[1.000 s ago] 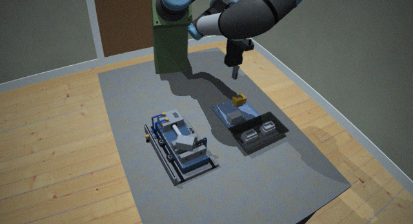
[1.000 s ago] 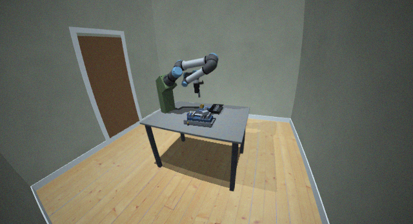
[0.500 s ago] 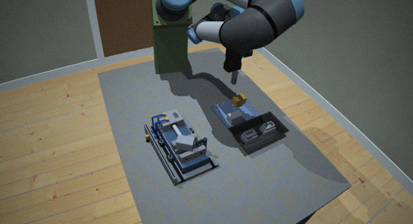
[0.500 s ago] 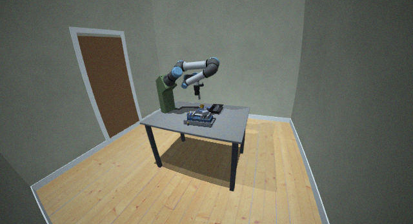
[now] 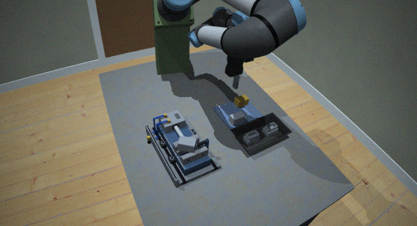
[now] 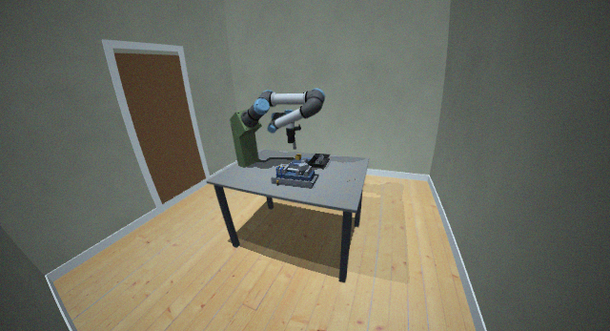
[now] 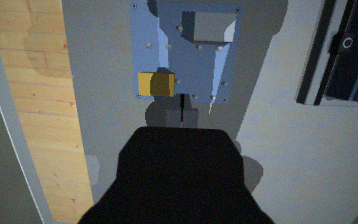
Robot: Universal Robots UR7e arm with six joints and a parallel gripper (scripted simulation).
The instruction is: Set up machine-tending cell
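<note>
Now: the brass blank 110 mm below my hand, 40 mm to the left of it and 20 mm ahead of it. The rest, counted from my hand: vise 350 mm to the right, 90 mm below, 70 mm ahead.
</note>
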